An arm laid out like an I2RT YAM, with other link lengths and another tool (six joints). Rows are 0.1 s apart.
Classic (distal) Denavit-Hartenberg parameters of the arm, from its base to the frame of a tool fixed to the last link. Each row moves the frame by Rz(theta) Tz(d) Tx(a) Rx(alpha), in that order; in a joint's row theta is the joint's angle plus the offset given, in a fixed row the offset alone. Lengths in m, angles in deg.
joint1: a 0.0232; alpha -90; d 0.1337; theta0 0
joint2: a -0.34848; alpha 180; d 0; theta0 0
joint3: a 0.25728; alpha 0; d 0; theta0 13.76
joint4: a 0.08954; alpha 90; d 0.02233; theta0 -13.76
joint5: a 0; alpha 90; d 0.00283; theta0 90
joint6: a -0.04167; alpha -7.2; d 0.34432; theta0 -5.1
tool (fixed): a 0; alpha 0; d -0.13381; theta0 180
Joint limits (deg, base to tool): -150..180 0..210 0..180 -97..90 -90..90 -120..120
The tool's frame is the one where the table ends.
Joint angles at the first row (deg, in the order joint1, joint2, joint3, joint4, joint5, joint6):
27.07, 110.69, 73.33, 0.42, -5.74, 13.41
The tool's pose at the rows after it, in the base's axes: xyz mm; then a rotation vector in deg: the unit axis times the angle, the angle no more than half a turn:
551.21, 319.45, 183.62, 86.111, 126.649, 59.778
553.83, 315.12, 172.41, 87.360, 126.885, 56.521
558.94, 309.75, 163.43, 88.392, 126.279, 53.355
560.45, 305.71, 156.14, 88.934, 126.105, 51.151
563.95, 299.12, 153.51, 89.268, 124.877, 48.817
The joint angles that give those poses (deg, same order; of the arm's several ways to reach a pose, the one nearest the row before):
27.07, 112.20, 74.09, 0.26, -4.70, 13.62
27.07, 113.13, 75.10, -1.80, -3.29, 13.44
27.07, 114.08, 76.19, -3.41, -1.33, 13.27
27.07, 114.60, 76.53, -4.34, -0.15, 13.06
27.07, 114.73, 76.93, -5.18, 1.89, 12.78

